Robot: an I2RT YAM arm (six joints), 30 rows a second.
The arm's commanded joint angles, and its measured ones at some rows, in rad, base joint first. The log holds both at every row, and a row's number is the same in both.
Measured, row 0:
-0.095 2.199 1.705 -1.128 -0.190 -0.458
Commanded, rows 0 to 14:
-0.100 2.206 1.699 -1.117 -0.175 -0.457
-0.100 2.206 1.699 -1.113 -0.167 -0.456
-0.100 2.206 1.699 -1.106 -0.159 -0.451
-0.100 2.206 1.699 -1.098 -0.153 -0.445
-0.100 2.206 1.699 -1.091 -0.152 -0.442
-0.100 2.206 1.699 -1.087 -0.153 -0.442
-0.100 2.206 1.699 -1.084 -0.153 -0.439
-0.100 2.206 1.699 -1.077 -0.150 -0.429
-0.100 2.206 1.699 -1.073 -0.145 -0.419
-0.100 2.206 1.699 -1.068 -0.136 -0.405
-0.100 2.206 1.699 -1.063 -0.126 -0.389
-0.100 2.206 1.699 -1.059 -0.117 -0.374
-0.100 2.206 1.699 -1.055 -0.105 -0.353
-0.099 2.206 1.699 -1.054 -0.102 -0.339
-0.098 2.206 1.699 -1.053 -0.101 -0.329
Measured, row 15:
-0.095 2.199 1.705 -1.058 -0.138 -0.392
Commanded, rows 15 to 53:
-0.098 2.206 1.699 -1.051 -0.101 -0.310
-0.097 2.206 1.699 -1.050 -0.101 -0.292
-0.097 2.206 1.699 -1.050 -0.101 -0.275
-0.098 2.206 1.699 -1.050 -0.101 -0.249
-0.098 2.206 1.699 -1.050 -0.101 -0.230
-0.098 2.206 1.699 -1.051 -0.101 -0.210
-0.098 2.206 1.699 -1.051 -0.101 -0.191
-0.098 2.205 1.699 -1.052 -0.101 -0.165
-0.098 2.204 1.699 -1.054 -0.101 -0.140
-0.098 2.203 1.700 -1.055 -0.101 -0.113
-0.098 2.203 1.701 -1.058 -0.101 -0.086
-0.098 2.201 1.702 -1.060 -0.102 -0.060
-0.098 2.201 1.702 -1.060 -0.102 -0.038
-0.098 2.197 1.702 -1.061 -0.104 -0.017
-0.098 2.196 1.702 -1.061 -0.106 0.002
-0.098 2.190 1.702 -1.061 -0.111 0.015
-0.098 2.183 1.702 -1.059 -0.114 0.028
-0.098 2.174 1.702 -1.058 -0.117 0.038
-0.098 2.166 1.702 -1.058 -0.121 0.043
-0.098 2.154 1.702 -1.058 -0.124 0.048
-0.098 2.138 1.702 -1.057 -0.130 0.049
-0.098 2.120 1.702 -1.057 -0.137 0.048
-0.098 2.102 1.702 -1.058 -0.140 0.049
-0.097 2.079 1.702 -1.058 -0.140 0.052
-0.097 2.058 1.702 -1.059 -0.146 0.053
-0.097 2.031 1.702 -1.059 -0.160 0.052
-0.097 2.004 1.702 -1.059 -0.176 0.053
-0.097 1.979 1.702 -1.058 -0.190 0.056
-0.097 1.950 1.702 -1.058 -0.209 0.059
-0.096 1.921 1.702 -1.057 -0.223 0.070
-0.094 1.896 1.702 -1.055 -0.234 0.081
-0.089 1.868 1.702 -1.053 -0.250 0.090
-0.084 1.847 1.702 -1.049 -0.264 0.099
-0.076 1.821 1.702 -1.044 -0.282 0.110
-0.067 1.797 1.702 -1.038 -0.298 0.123
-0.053 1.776 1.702 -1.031 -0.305 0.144
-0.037 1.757 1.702 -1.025 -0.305 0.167
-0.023 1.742 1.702 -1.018 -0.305 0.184
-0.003 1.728 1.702 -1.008 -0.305 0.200
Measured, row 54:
-0.056 1.771 1.695 -1.023 -0.250 0.122
